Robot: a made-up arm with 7 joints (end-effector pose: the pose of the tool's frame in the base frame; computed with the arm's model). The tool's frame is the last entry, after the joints. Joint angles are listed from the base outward.
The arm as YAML. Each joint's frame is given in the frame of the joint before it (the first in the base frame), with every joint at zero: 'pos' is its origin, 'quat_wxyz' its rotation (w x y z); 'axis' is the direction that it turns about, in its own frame. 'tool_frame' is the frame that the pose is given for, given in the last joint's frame.
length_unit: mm
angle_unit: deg
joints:
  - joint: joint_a
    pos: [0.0, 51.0, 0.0]
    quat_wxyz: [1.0, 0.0, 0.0, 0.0]
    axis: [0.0, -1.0, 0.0]
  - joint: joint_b
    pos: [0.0, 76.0, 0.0]
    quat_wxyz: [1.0, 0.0, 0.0, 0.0]
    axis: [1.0, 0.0, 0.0]
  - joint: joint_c
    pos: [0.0, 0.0, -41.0]
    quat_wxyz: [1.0, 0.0, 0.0, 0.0]
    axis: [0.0, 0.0, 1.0]
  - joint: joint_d
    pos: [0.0, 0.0, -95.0]
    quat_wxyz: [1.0, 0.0, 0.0, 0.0]
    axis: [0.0, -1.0, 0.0]
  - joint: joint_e
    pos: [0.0, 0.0, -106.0]
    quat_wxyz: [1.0, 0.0, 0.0, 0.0]
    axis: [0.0, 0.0, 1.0]
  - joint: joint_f
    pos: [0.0, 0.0, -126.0]
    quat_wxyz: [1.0, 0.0, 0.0, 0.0]
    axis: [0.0, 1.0, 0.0]
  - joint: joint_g
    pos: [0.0, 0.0, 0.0]
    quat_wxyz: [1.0, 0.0, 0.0, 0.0]
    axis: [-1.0, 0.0, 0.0]
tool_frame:
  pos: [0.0, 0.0, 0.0]
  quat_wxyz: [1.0, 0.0, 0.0, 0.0]
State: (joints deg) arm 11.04 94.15 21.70 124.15 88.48 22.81 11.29
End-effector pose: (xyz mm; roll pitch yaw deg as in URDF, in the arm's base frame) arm 161.5 127.6 104.1 86.68 -67.19 -127.54
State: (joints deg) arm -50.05 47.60 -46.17 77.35 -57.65 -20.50 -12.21
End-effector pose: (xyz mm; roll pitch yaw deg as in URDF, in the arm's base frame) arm -88.3 154.8 -278.5 17.74 -38.70 -120.21
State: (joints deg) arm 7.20 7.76 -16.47 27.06 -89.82 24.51 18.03
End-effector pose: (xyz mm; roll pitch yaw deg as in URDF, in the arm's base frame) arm 143.5 143.6 -328.1 18.82 29.70 -90.83
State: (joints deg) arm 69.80 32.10 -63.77 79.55 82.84 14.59 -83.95
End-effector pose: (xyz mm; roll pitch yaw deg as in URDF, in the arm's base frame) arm 278.5 48.3 5.0 8.12 -77.16 31.44
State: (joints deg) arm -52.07 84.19 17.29 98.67 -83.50 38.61 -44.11
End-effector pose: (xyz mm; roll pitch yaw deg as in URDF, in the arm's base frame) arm 180.0 234.4 -137.3 148.84 75.67 -73.66
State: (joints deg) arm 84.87 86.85 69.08 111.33 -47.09 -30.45 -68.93
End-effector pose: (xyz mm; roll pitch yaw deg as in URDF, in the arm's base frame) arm -191.0 189.6 94.6 -62.23 -15.55 -25.15
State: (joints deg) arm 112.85 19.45 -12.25 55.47 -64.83 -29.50 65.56
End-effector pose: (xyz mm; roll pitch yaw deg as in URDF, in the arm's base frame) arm 172.4 177.8 275.3 99.35 26.75 -99.33
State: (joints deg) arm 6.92 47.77 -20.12 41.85 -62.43 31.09 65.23
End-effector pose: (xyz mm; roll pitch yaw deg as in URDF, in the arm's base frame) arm 174.0 319.9 -227.7 3.30 46.47 -51.36
